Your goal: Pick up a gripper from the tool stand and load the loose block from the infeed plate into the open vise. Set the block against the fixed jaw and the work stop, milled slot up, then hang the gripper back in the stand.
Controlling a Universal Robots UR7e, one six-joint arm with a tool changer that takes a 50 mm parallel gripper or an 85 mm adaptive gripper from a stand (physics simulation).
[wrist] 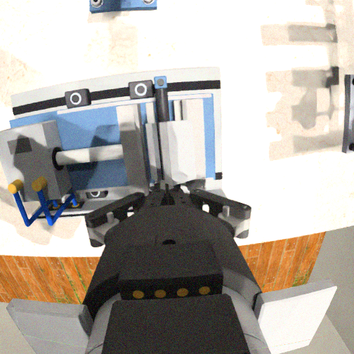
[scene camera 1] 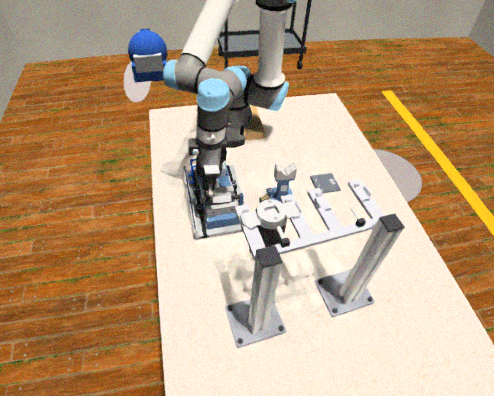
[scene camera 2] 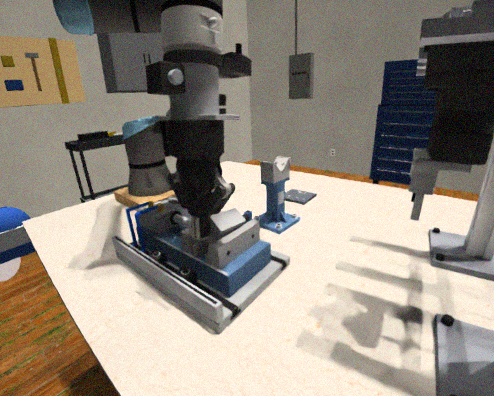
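Where they show: hand, tool point: (scene camera 2: 195, 106); arm's base, link origin: (scene camera 1: 234, 118) (scene camera 2: 152, 188).
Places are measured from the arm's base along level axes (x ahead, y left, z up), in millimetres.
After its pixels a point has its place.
My adaptive gripper (scene camera 1: 210, 192) (scene camera 2: 201, 227) (wrist: 168, 186) points down over the vise (scene camera 1: 222, 220) @(x 521, y -216, z 23 mm) (scene camera 2: 250, 265) @(x 522, y -214, z 14 mm) (wrist: 95, 172) and looks shut on the pale grey block (scene camera 2: 227, 221) @(x 480, y -210, z 80 mm) (wrist: 178, 150); the fingertips are partly hidden. The block sits between the jaws, by the fixed jaw (scene camera 2: 235, 248) @(x 501, y -222, z 44 mm) (wrist: 198, 150), and its upper surface looks sloped in scene camera 2. A dark line runs along it in the wrist view. The rod of the work stop (scene camera 2: 247, 215) @(x 474, y -143, z 61 mm) (wrist: 161, 102) reaches its far end. Contact below is hidden. The tool stand (scene camera 1: 367, 260) @(x 877, y 37, z 209 mm) (scene camera 2: 481, 215) @(x 851, y 38, z 62 mm) stands apart.
The other gripper (scene camera 2: 460, 100) hangs in the stand. A blue V-topped post (scene camera 1: 283, 188) @(x 465, y 19, z 36 mm) (scene camera 2: 275, 200) @(x 458, y 6, z 34 mm) stands beside the vise. A dark flat plate (scene camera 1: 325, 182) @(x 437, y 212, z -25 mm) (scene camera 2: 301, 196) @(x 451, y 205, z -25 mm) lies beyond it. Blue bent handles (wrist: 21, 207) stick out at the vise's screw end.
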